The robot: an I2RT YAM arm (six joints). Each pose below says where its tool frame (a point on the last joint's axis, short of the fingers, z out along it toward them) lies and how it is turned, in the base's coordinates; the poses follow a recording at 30 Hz.
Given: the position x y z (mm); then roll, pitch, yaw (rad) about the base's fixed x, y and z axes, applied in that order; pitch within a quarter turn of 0, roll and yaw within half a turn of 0.
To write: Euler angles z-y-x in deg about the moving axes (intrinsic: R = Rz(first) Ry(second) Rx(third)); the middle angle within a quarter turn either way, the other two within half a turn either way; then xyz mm. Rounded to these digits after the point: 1 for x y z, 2 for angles.
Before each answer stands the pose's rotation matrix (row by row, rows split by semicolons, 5 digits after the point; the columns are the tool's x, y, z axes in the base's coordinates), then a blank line. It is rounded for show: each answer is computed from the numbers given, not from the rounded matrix.
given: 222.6 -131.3 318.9 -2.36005 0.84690 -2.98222
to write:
-0.65392 0.40840 0.63687; -0.10511 0.78458 -0.61105; -0.74923 -0.46651 -0.47013

-170.87 48.52 -135.22 222.6 -131.3 318.9
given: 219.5 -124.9 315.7 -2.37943 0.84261 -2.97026
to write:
-0.65577 0.38449 0.64971; -0.11347 0.80062 -0.58833; -0.74638 -0.45953 -0.48140

-170.18 48.28 -136.33 219.5 -124.9 315.7
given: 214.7 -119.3 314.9 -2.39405 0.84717 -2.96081
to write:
-0.65132 0.36932 0.66287; -0.11905 0.81301 -0.56994; -0.74941 -0.45013 -0.48556

-169.64 48.54 -137.17 214.7 -119.3 314.9
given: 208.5 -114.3 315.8 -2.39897 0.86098 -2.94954
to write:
-0.63971 0.36286 0.67757; -0.12439 0.82105 -0.55713; -0.75848 -0.44069 -0.48010

-169.00 49.33 -137.45 208.5 -114.3 315.8
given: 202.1 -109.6 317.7 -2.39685 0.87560 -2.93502
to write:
-0.62692 0.35862 0.69164; -0.13138 0.82639 -0.54756; -0.76793 -0.43414 -0.47096

-168.16 50.17 -137.33 202.1 -109.6 317.7
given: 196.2 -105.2 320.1 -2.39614 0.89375 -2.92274
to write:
-0.61155 0.35655 0.70631; -0.13602 0.83204 -0.53778; -0.77943 -0.42495 -0.46034

-167.46 51.21 -137.29 196.2 -105.2 320.1
